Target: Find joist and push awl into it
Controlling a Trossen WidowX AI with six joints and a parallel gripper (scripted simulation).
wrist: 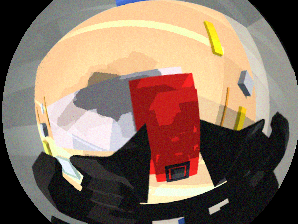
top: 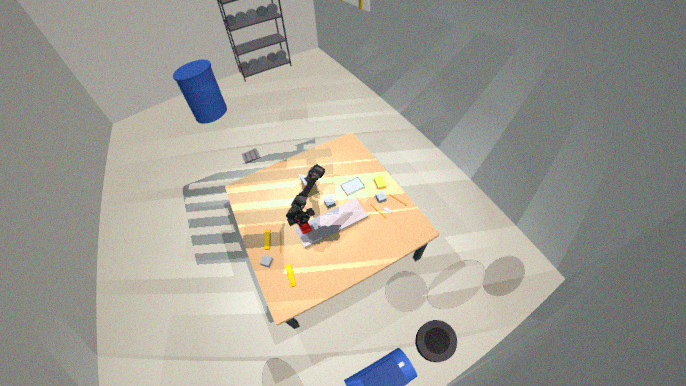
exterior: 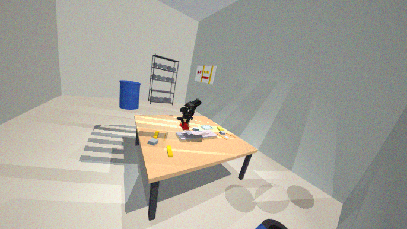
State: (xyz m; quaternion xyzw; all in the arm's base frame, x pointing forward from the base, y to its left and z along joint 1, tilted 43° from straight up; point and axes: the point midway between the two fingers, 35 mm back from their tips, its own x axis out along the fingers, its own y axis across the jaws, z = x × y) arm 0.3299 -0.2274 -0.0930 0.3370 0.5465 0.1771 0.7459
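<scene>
Now: the light blue tray 17 cm behind my gripper tip, 53 cm to the left of it and 14 cm below it. Also, from my gripper tip: red stud finder (2 cm behind, 2 cm above); then yellow block (7 cm behind, 73 cm to the left, 14 cm below); then awl (15 cm behind, 12 cm to the left, 15 cm below).
</scene>
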